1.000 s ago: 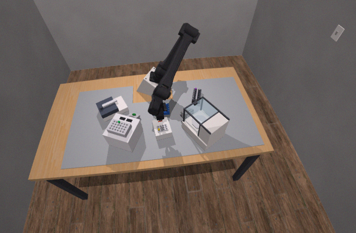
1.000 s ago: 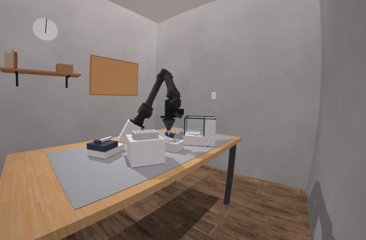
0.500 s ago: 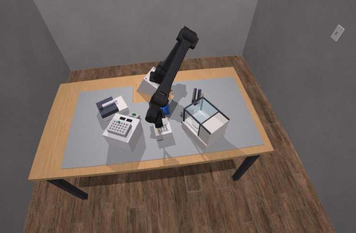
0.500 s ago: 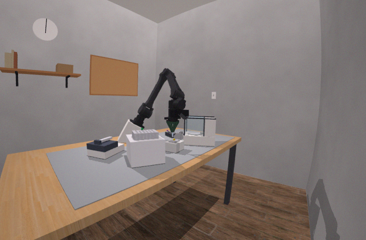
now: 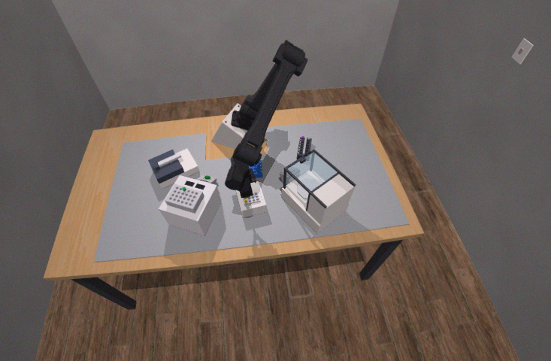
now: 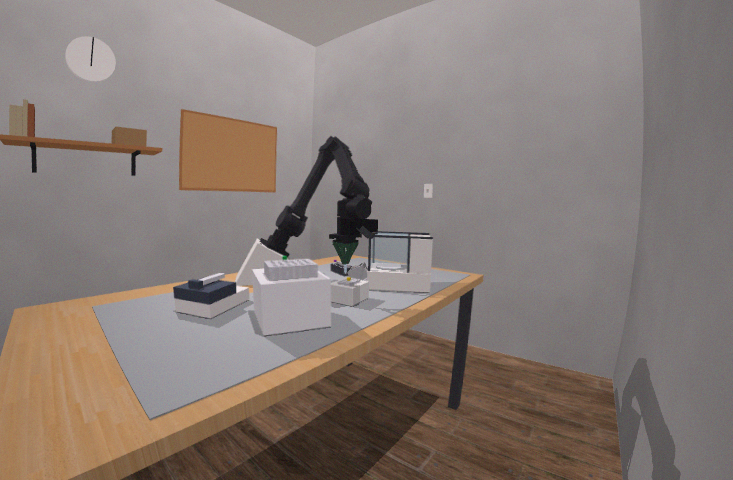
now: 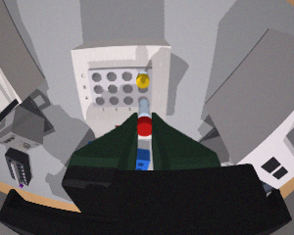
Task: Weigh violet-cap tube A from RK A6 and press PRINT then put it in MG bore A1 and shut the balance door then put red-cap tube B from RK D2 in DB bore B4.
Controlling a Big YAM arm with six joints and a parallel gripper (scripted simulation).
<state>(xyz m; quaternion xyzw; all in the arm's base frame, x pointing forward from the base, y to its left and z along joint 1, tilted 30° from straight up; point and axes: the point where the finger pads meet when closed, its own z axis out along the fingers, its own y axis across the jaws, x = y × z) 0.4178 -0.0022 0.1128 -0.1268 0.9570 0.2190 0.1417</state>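
The yellow-capped tube lies 10 mm ahead of my hand, 10 mm to the left of it and 80 mm below it. From my hand the other things lie so: balance door (80 mm behind, 260 mm to the left, 70 mm above); then dry block (40 mm behind, 20 mm to the left, 110 mm below); then tube rack (210 mm behind, 10 mm to the right, 120 mm below).
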